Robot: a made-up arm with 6 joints.
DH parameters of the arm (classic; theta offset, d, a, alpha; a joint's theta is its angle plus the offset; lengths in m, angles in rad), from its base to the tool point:
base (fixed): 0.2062 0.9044 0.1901 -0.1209
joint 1: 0 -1.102 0.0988 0.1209
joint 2: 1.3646 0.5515 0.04 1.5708
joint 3: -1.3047 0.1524 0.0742 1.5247
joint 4: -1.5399 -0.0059 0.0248 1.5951
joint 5: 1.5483 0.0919 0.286 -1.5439
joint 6: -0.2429 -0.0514 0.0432 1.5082
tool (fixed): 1.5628 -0.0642 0 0
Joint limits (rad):
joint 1: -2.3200..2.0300
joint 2: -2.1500..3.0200
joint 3: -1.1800..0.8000
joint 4: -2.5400..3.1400
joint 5: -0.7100..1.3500
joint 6: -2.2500..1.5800
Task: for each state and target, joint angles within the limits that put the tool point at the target. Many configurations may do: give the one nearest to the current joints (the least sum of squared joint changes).
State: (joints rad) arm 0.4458 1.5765 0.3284 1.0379 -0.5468 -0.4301
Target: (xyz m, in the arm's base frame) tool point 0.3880 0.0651 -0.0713
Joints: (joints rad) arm 0.3561 1.3325 -0.0330 1.5700 -0.6958 -0.5366
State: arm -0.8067 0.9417 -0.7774 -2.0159 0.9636 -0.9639
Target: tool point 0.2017 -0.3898 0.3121
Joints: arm -0.4737 0.3597 -1.1800 -2.5400 1.2963 -0.0837
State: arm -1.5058 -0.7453 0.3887 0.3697 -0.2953 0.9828
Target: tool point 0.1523 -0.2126 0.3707
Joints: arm -0.5730 -0.2906 -0.1853 -0.4104 -0.5040 1.4262
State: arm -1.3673 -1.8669 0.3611 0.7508 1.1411 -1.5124
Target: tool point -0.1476 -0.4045 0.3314
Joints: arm -0.9869 -1.3021 0.4544 0.0824 1.3500 -1.3389
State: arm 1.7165 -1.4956 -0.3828 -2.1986 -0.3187 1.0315
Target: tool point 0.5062 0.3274 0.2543
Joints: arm 1.9728 -0.8869 0.0763 -2.5400 -0.5897 0.7446
